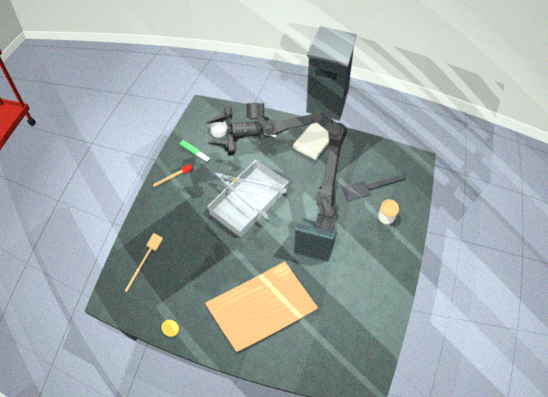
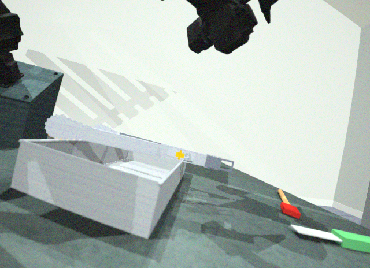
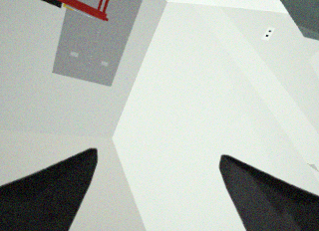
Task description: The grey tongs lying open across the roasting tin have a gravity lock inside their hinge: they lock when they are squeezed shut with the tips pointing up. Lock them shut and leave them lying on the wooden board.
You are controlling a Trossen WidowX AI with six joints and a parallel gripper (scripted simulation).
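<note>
The yellow lock piece is 90 mm behind my gripper tip and 280 mm below it. From my gripper tip the other things lie so: roasting tin: 160 mm behind, 50 mm to the left, 320 mm below; wooden board: 340 mm behind, 500 mm to the left, 340 mm below; block: 360 mm behind, 340 mm to the right, 340 mm below.
</note>
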